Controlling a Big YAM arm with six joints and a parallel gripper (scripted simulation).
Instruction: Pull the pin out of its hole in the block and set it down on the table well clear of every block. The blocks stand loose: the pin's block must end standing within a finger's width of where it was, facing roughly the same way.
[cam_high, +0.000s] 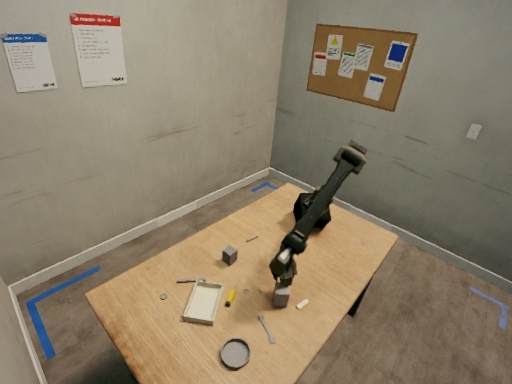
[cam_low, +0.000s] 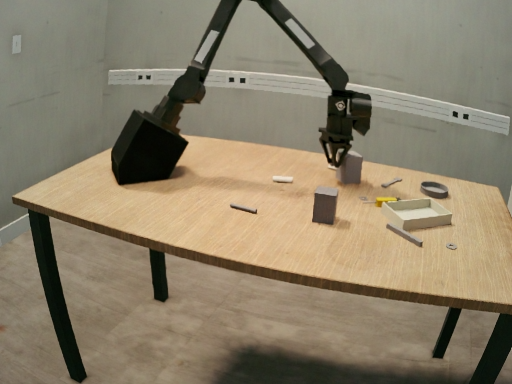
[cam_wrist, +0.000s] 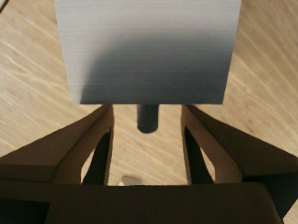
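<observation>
The short grey pin is 2 cm to the left of my hand and 2 cm ahead of it. Round my hand: spanner (17 cm ahead, 11 cm to the left, 5 cm below); white tray (30 cm ahead, 13 cm to the right, 5 cm below); grey ring dish (31 cm ahead, 11 cm to the left, 5 cm below).
</observation>
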